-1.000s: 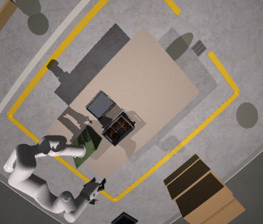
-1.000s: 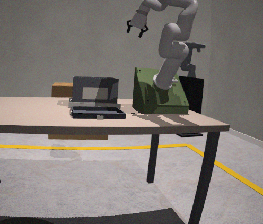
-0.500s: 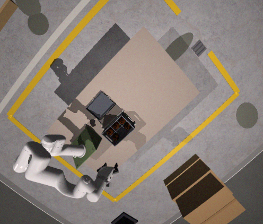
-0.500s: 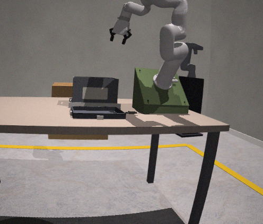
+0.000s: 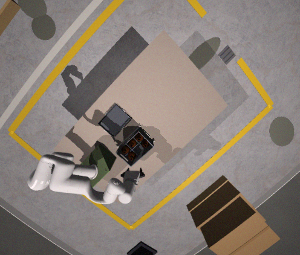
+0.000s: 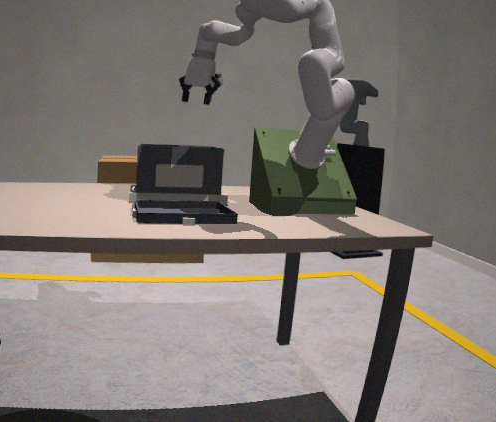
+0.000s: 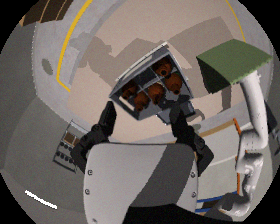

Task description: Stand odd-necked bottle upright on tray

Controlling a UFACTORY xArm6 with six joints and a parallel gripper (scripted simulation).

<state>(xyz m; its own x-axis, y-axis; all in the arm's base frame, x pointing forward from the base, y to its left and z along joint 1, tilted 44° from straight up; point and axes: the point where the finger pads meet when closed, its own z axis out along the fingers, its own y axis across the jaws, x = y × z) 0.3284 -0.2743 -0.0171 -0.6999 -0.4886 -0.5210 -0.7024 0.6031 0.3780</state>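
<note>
The dark crate lies 250 mm below my hand, 70 mm to the left of it and 60 mm ahead of it. The rest, counted from my hand: glass bottle 250 mm below, 40 mm to the left, 20 mm behind; then flat dark tray 370 mm to the left, 320 mm below, 100 mm ahead.
</note>
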